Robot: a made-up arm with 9 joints. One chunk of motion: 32 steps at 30 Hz.
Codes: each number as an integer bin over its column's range. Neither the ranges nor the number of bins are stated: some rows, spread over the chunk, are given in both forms.
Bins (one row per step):
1: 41 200 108 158 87 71 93 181 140
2: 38 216 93 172 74 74 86 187 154
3: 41 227 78 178 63 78 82 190 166
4: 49 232 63 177 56 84 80 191 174
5: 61 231 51 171 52 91 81 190 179
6: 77 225 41 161 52 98 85 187 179
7: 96 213 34 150 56 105 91 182 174
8: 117 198 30 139 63 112 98 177 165
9: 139 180 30 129 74 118 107 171 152
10: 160 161 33 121 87 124 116 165 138
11: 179 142 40 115 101 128 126 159 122
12: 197 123 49 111 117 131 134 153 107
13: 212 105 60 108 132 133 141 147 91
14: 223 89 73 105 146 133 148 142 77
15: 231 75 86 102 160 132 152 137 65
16: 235 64 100 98 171 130 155 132 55
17: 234 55 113 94 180 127 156 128 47
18: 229 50 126 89 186 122 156 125 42
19: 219 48 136 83 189 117 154 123 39
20: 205 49 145 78 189 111 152 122 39
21: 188 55 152 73 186 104 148 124 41
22: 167 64 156 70 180 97 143 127 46
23: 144 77 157 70 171 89 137 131 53
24: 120 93 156 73 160 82 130 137 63
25: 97 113 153 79 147 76 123 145 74
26: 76 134 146 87 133 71 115 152 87
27: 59 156 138 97 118 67 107 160 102
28: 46 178 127 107 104 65 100 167 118
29: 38 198 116 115 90 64 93 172 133
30: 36 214 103 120 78 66 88 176 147
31: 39 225 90 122 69 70 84 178 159
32: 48 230 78 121 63 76 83 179 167
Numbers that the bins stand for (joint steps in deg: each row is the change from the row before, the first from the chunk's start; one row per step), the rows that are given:
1: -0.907 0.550 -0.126 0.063 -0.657 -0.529 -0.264 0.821 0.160
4: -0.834 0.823 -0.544 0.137 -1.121 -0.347 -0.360 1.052 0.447
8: -0.216 0.533 -0.851 -0.010 -1.016 0.044 -0.227 0.728 0.371
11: 0.349 0.054 -0.758 -0.104 -0.447 0.267 -0.021 0.313 0.009
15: 0.822 -0.519 -0.331 -0.154 0.437 0.323 0.171 -0.196 -0.472
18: 0.803 -0.733 0.041 -0.204 0.826 0.183 0.200 -0.473 -0.666
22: 0.239 -0.613 0.320 -0.278 0.736 -0.166 0.104 -0.427 -0.632
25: -0.397 -0.194 0.292 -0.243 0.242 -0.459 -0.043 -0.011 -0.396
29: -0.934 0.533 -0.052 -0.104 -0.612 -0.627 -0.264 0.613 0.101
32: -0.843 0.806 -0.405 -0.080 -1.016 -0.459 -0.338 0.775 0.388
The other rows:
2: -0.934 0.687 -0.266 0.118 -0.851 -0.487 -0.316 0.959 0.278
3: -0.907 0.781 -0.405 0.141 -1.016 -0.431 -0.345 1.029 0.380
5: -0.725 0.815 -0.656 0.114 -1.181 -0.250 -0.353 1.029 0.489
6: -0.579 0.764 -0.749 0.075 -1.181 -0.152 -0.323 0.959 0.489
7: -0.407 0.661 -0.814 0.032 -1.121 -0.054 -0.279 0.844 0.447
9: -0.015 0.379 -0.851 -0.049 -0.851 0.127 -0.161 0.590 0.262
10: 0.176 0.216 -0.823 -0.080 -0.657 0.211 -0.095 0.451 0.144
12: 0.512 -0.108 -0.675 -0.119 -0.207 0.309 0.038 0.174 -0.118
13: 0.649 -0.262 -0.572 -0.131 0.017 0.337 0.090 0.035 -0.253
14: 0.749 -0.399 -0.452 -0.142 0.227 0.337 0.141 -0.080 -0.371
16: 0.858 -0.613 -0.201 -0.170 0.602 0.295 0.193 -0.311 -0.556
17: 0.849 -0.690 -0.080 -0.185 0.736 0.253 0.200 -0.403 -0.624
19: 0.712 -0.750 0.134 -0.228 0.871 0.113 0.185 -0.519 -0.691
20: 0.585 -0.741 0.218 -0.247 0.871 0.030 0.171 -0.542 -0.691
21: 0.430 -0.690 0.283 -0.267 0.826 -0.068 0.141 -0.496 -0.674
23: 0.030 -0.502 0.329 -0.278 0.602 -0.277 0.060 -0.334 -0.573
24: -0.188 -0.365 0.320 -0.267 0.437 -0.375 0.008 -0.196 -0.489
26: -0.589 -0.014 0.227 -0.212 0.032 -0.529 -0.102 0.151 -0.286
27: -0.743 0.174 0.153 -0.173 -0.192 -0.585 -0.161 0.336 -0.160
28: -0.861 0.362 0.050 -0.135 -0.402 -0.613 -0.213 0.497 -0.025
30: -0.952 0.669 -0.173 -0.084 -0.792 -0.599 -0.301 0.705 0.219
31: -0.925 0.764 -0.294 -0.076 -0.926 -0.543 -0.331 0.751 0.321

